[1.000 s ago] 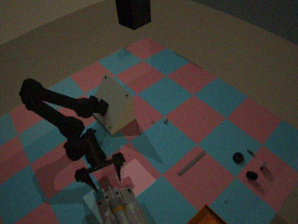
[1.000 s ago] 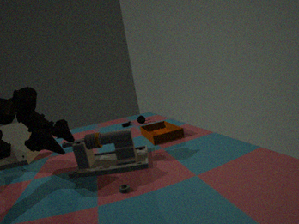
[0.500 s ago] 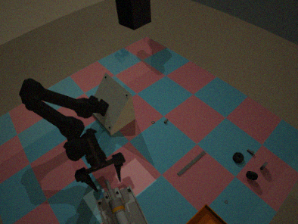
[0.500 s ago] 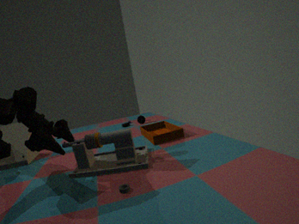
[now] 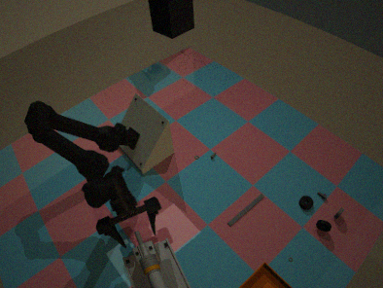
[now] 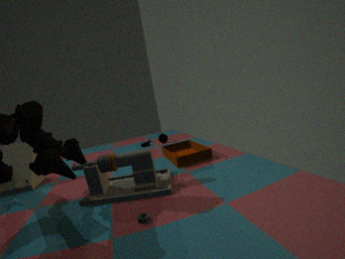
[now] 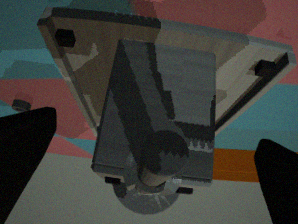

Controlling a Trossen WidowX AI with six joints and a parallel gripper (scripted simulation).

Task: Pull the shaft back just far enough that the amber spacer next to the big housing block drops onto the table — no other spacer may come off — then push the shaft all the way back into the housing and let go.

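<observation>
Now: the shaft 7 cm ahead of my gripper tip, 2 cm to the right of it and 1 cm above it. Round my gripper tip: orange tray (34 cm ahead, 10 cm to the left, 6 cm below); then grey bar (14 cm ahead, 32 cm to the left, 6 cm below); then amber spacer (9 cm ahead, 3 cm to the right, 1 cm above).
</observation>
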